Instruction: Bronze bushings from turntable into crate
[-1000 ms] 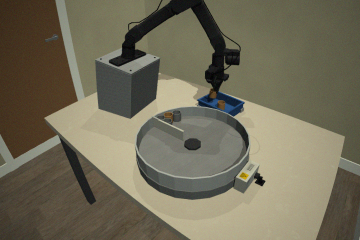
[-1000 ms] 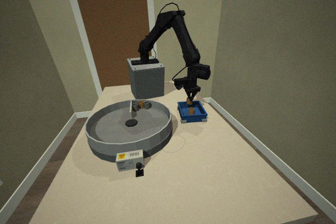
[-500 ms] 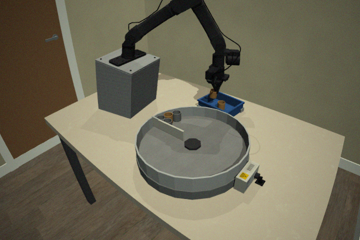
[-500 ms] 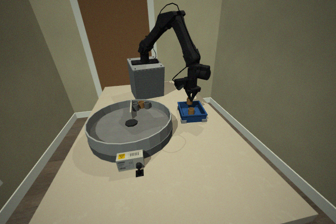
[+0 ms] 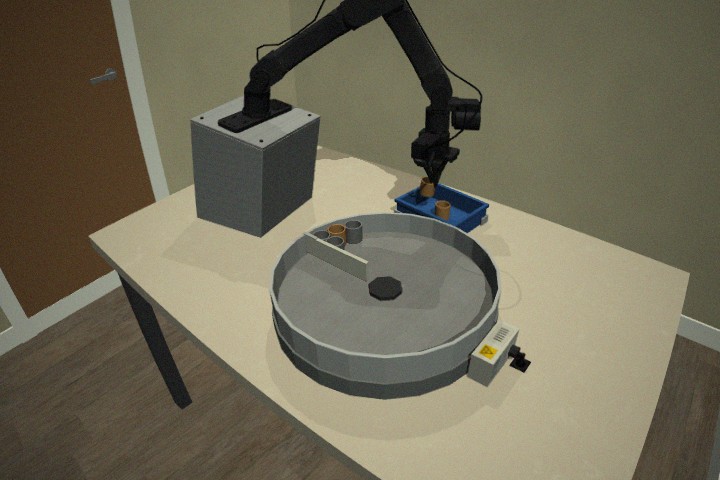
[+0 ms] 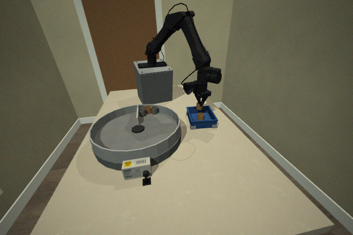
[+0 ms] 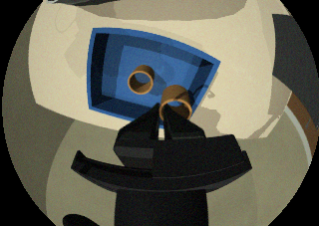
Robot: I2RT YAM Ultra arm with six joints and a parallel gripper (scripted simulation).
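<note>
Now: the blue crate 6 cm below my hand, 3 cm ahead of it and 1 cm to the right of it. Round my hand: grey turntable (38 cm to the right, 8 cm ahead, 4 cm below).
</note>
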